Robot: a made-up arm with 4 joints. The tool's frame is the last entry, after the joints. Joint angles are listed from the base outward. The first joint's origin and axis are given. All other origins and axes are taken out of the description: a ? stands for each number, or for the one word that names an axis. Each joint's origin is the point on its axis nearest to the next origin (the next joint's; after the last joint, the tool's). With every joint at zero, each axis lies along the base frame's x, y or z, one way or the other. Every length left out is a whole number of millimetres.
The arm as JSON. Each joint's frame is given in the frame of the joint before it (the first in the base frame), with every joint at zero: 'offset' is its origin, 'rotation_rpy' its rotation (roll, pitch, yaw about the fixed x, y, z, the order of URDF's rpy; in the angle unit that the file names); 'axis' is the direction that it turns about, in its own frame. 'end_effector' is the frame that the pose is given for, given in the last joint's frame.
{
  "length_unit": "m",
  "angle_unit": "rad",
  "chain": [
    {
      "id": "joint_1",
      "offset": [
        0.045,
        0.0,
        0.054
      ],
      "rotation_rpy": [
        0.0,
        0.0,
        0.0
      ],
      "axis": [
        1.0,
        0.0,
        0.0
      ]
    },
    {
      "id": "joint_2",
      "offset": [
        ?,
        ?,
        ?
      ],
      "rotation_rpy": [
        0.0,
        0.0,
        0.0
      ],
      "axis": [
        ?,
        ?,
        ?
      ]
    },
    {
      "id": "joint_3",
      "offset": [
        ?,
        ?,
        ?
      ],
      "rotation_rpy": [
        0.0,
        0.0,
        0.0
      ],
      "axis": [
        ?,
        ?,
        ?
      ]
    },
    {
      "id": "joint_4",
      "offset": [
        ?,
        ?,
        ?
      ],
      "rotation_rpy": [
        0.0,
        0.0,
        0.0
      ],
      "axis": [
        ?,
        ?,
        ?
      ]
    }
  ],
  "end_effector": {
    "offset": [
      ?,
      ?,
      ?
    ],
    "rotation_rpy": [
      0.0,
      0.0,
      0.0
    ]
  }
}
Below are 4 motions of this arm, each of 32 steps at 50 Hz.
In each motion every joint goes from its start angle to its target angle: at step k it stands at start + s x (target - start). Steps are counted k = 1, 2, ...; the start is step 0. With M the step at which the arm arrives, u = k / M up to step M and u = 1 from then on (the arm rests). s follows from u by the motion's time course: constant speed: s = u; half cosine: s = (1 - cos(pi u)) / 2; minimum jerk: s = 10 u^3 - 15 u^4 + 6 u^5.
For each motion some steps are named. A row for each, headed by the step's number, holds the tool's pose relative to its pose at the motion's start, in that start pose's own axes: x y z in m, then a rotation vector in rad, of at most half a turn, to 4 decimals.
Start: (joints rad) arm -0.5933 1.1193 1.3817 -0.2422
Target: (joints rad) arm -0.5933 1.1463 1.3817 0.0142
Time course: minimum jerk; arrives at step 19
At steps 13, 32:
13: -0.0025 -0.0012 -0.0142 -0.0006 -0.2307 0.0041
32: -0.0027 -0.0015 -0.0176 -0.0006 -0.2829 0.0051

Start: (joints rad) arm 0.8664 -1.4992 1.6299 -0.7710
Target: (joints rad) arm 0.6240 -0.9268 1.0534 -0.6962
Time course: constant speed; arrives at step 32
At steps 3, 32:
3: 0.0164 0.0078 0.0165 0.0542 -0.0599 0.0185
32: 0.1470 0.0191 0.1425 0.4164 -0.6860 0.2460

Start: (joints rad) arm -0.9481 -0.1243 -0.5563 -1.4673
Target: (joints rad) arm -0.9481 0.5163 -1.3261 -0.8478
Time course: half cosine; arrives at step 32
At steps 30, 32:
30: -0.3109 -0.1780 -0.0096 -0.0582 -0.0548 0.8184
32: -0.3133 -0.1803 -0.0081 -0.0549 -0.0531 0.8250

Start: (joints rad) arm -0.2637 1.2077 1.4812 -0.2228
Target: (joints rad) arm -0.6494 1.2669 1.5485 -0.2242
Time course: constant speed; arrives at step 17
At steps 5, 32:
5: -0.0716 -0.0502 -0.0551 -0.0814 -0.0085 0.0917
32: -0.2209 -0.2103 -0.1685 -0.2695 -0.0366 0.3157

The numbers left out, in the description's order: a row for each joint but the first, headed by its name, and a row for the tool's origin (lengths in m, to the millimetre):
joint_2: xyz 0.0 -0.065 -0.525, axis 0.0 0.0 1.0
joint_3: xyz -0.25 -0.026 0.0, axis -1.0 0.0 0.0
joint_4: xyz 0.0 0.28 -0.112, axis 0.0 -1.0 0.0
tool: xyz -0.038 0.0 0.029

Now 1 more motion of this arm.
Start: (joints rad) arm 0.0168 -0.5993 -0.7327 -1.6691
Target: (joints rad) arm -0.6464 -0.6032 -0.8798 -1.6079
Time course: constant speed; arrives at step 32
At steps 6, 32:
6: -0.0177 -0.0471 0.0264 -0.0400 -0.0635 -0.0791
32: -0.1557 -0.2018 0.1358 -0.2392 -0.3209 -0.4193

